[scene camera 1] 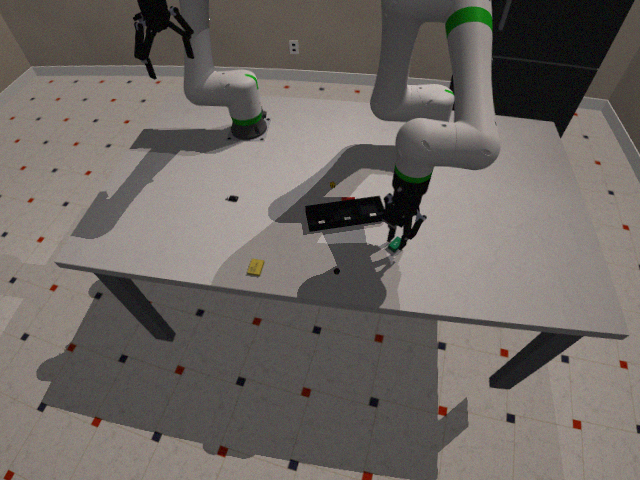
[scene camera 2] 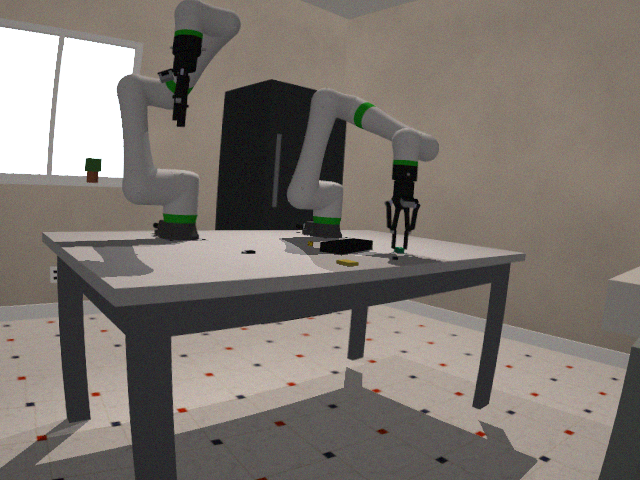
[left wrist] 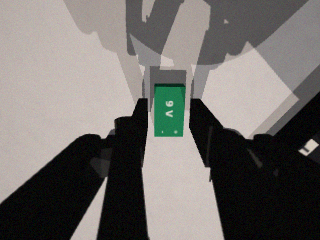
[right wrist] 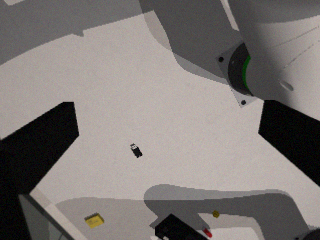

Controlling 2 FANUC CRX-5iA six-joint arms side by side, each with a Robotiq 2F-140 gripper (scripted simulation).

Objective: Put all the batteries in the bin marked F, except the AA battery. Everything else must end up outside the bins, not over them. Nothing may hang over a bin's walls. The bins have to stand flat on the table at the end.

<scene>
I see my left gripper, my right gripper, a green 9 V battery and a three joined black bins.
My left gripper is seen too in scene camera 1 and in the left wrist view. My right gripper also shows in scene camera 2 and in the right wrist view.
</scene>
